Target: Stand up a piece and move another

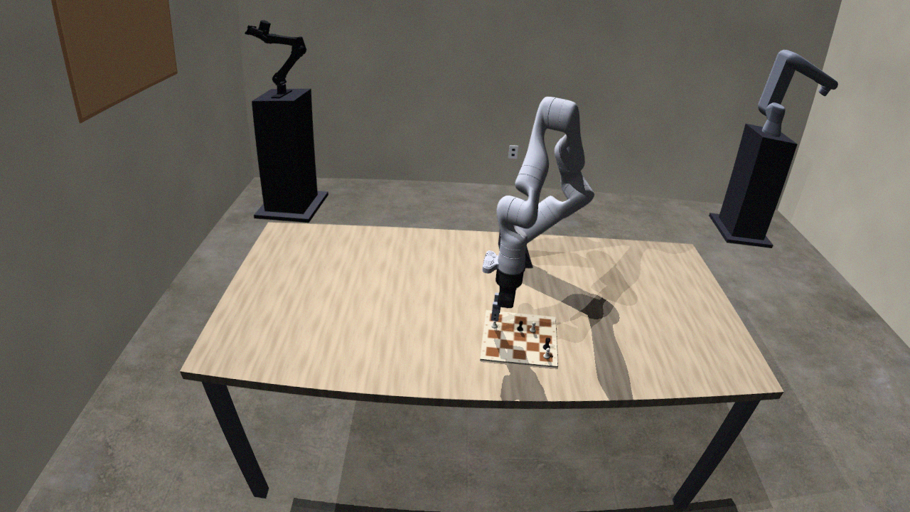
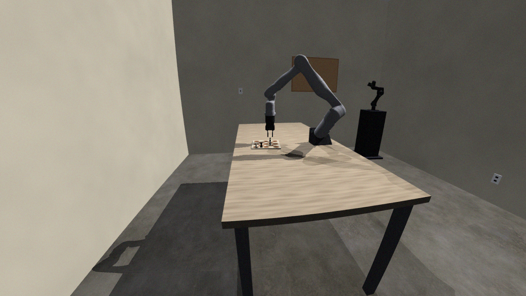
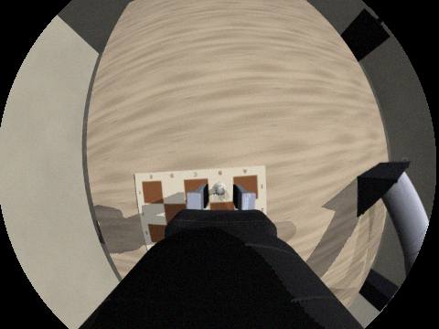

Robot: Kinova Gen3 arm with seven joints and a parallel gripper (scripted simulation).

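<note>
Now: the chessboard 4 cm ahead of my hand, 8 cm to the left of it and 6 cm below it.
</note>
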